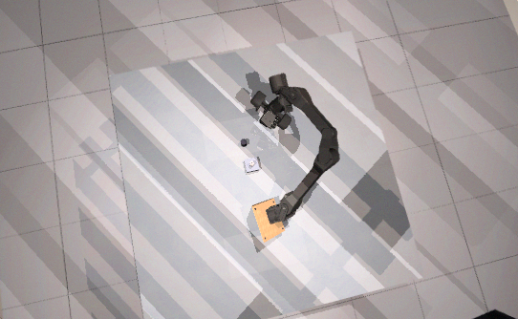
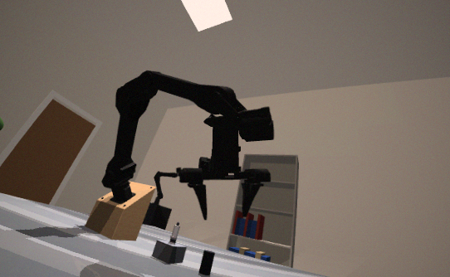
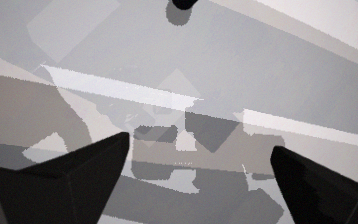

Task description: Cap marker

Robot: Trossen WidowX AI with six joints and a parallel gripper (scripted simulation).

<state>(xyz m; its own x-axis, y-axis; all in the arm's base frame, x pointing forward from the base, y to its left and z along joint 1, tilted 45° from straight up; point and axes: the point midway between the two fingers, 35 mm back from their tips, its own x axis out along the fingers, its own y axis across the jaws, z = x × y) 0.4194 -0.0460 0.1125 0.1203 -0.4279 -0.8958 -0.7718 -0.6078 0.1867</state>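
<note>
My gripper tip is 6 cm past the marker cap, 12 cm to the right of it and 11 cm above it. From my gripper tip the other things lie so: holder block 18 cm behind, 11 cm to the left, 11 cm below.
</note>
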